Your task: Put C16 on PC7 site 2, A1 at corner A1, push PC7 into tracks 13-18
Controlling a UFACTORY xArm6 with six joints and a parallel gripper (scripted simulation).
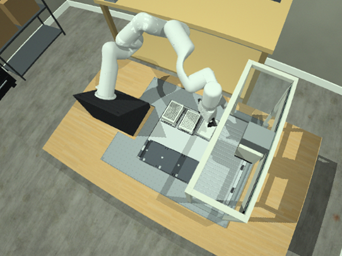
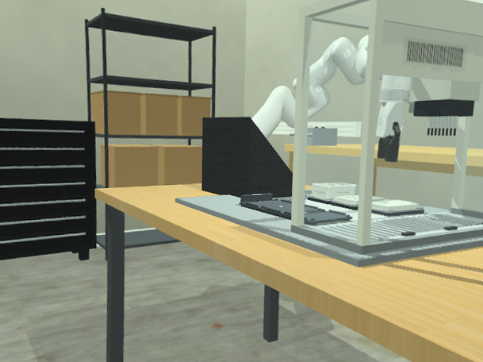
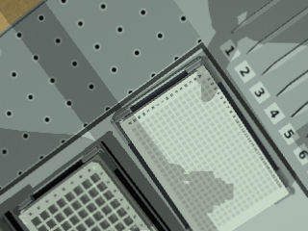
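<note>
My gripper is now 15 cm above the nest S3, 2 cm to the right of it and 1 cm short of it. From my hand the other things lie so: post: 38 cm to the right, 16 cm ahead, 9 cm above; carrier PC7: 27 cm to the right, 14 cm below, 6 cm behind.
</note>
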